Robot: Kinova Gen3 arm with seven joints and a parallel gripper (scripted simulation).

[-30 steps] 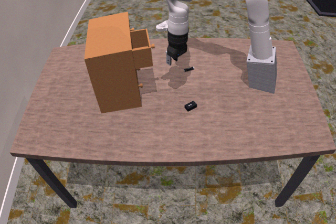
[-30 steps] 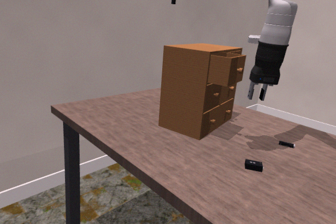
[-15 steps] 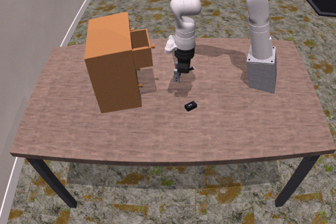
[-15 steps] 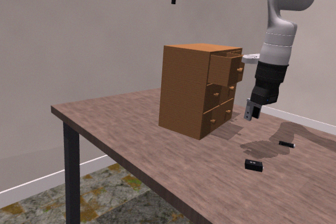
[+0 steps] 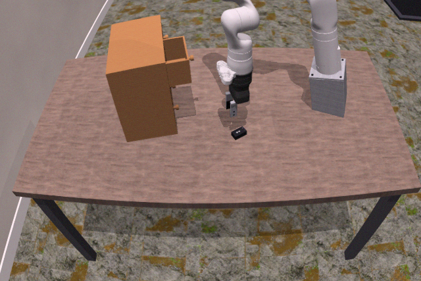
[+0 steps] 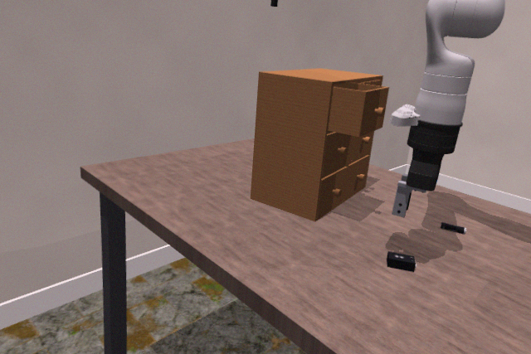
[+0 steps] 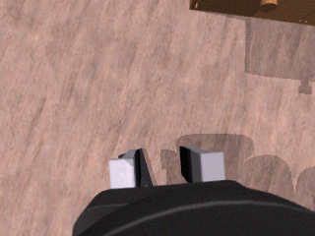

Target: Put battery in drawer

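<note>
Right now the black nine-volt battery is 30 mm behind my hand, 10 mm to the left of it and 100 mm below it. From my hand the other things lie so: black cylindrical cell: 30 mm behind, 220 mm to the right, 110 mm below.
</note>
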